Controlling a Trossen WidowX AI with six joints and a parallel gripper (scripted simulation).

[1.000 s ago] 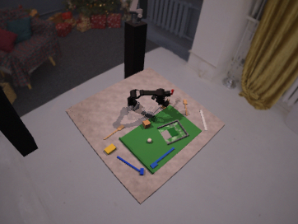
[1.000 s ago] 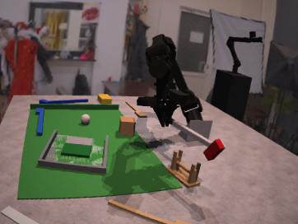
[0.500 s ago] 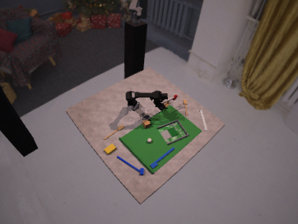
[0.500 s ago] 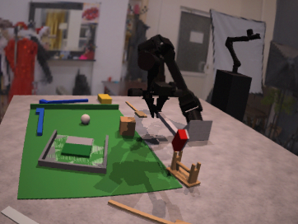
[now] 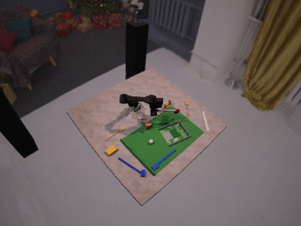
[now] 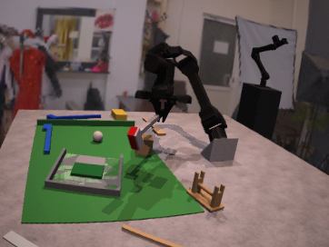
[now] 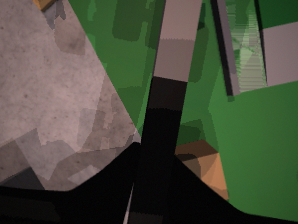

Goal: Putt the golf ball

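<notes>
The brown cube is 120 mm below my gripper tip, 90 mm to the right of it and 20 mm ahead of it. Round my gripper tip: red putter (90 mm to the left, 70 mm ahead, 20 mm above); then white golf ball (190 mm to the right, 180 mm ahead, 130 mm below); then small wooden fence (270 mm to the left, 110 mm below, 60 mm behind).
</notes>
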